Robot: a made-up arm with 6 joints. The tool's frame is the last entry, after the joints.
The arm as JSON. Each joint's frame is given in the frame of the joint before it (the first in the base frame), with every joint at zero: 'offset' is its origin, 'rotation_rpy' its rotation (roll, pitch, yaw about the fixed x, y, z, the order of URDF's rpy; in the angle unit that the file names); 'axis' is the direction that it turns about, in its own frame. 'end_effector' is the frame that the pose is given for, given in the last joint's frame.
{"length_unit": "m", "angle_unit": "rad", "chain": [
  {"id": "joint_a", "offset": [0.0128, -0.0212, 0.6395], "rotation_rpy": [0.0, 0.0, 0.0], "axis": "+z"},
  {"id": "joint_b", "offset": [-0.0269, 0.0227, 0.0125], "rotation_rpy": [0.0, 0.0, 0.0], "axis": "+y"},
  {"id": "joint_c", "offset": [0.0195, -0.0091, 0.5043], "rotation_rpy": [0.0, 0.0, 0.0], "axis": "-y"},
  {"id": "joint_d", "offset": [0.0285, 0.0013, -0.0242], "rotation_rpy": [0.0, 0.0, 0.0], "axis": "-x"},
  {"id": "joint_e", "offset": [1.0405, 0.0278, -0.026], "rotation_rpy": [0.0, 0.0, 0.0], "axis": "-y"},
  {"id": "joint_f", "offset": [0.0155, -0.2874, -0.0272], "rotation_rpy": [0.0, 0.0, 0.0], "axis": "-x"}
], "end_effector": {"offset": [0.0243, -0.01, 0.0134], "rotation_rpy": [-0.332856, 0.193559, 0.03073]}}
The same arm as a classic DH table. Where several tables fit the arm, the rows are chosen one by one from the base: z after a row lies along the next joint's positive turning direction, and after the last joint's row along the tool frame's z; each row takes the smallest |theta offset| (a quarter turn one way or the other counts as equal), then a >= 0, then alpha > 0; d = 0 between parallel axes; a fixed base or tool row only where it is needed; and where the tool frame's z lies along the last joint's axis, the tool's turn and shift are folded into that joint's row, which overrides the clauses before.
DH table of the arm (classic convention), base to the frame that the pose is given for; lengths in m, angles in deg. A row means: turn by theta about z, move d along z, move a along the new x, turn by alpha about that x. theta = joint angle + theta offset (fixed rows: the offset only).
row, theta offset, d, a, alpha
base (fixed), -58.88, 0.0000, 0.0248, 0.00
joint_a, 58.88, 0.6520, -0.0269, -90.00
joint_b, -87.79, 0.0000, 0.5047, 180.00
joint_c, 2.21, -0.0149, -0.0242, -90.00
joint_d, 0.00, -1.0690, -0.0260, 90.00
joint_e, 0.00, 0.2596, -0.0272, -90.00
joint_f, -70.29, -0.0382, 0.0139, -99.88
tool (fixed), 95.35, 0.0094, 0.0000, 0.00

